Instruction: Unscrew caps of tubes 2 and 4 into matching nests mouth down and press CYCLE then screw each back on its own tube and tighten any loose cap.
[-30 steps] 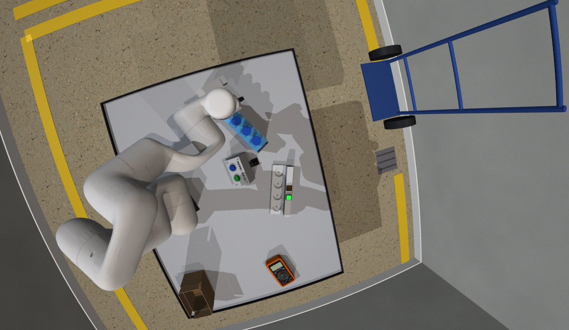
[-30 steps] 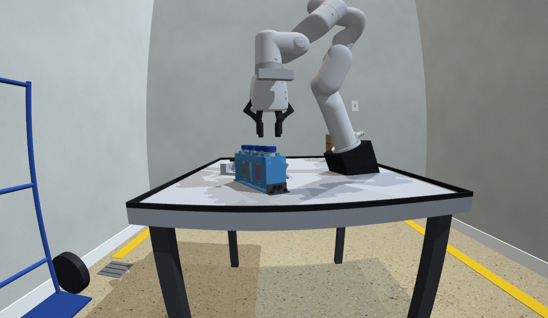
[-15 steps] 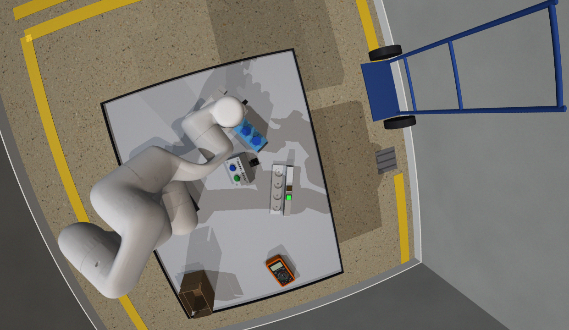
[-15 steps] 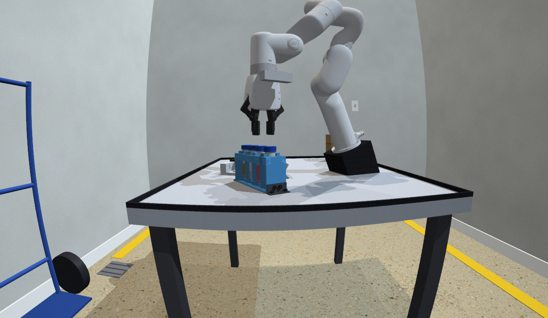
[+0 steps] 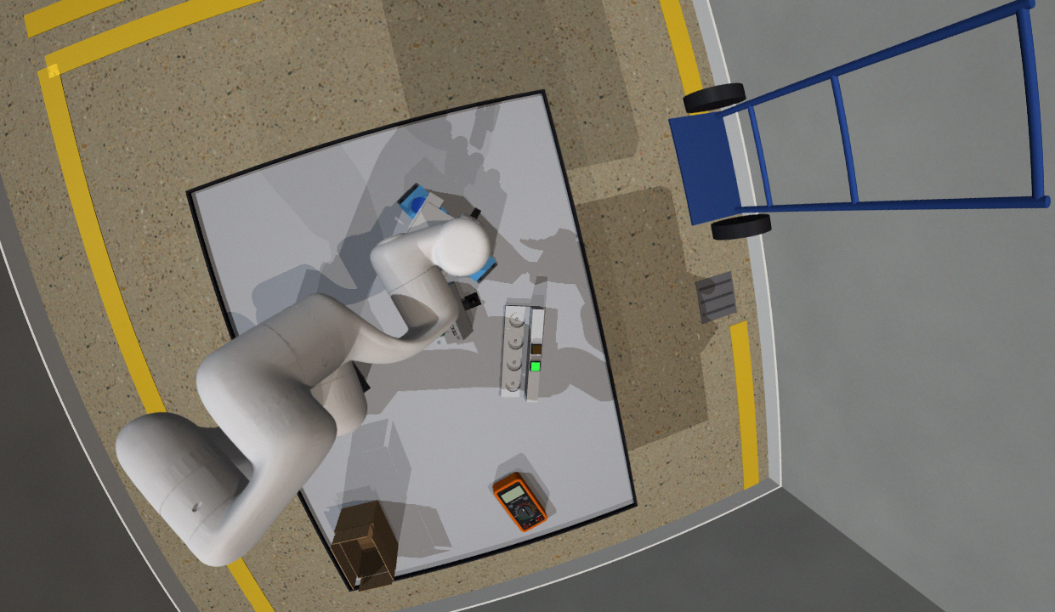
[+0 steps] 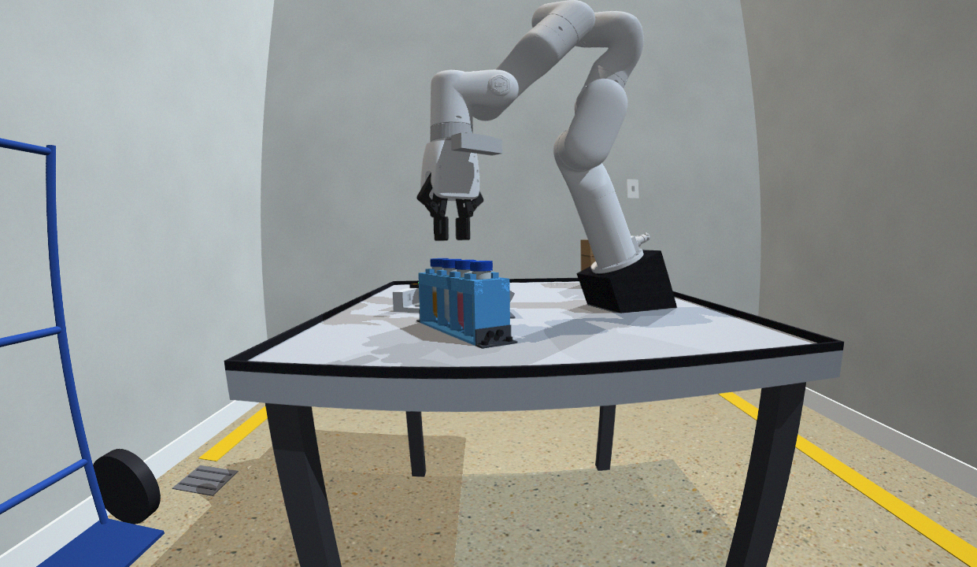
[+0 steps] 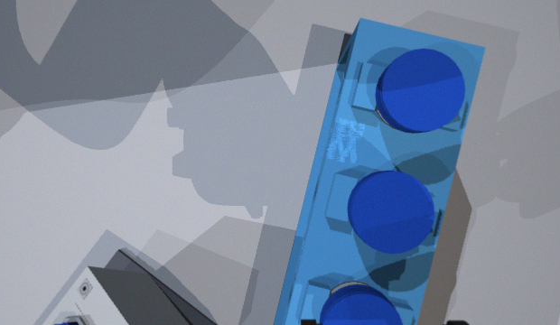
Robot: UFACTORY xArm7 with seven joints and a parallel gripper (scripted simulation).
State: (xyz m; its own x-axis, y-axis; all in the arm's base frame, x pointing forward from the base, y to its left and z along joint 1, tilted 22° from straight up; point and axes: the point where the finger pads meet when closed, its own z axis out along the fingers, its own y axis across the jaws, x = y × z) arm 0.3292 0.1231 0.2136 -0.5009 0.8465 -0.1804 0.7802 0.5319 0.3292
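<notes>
The threaded tube neck is 2 cm ahead of my hand, 5 cm to the right of it and 6 cm below it. From my hand the other things lie so: key housing (9 cm behind, 14 cm to the right, 12 cm below); then blue cycle key (11 cm behind, 11 cm to the right, 11 cm below); then green ready key (11 cm behind, 16 cm to the right, 11 cm below).
</notes>
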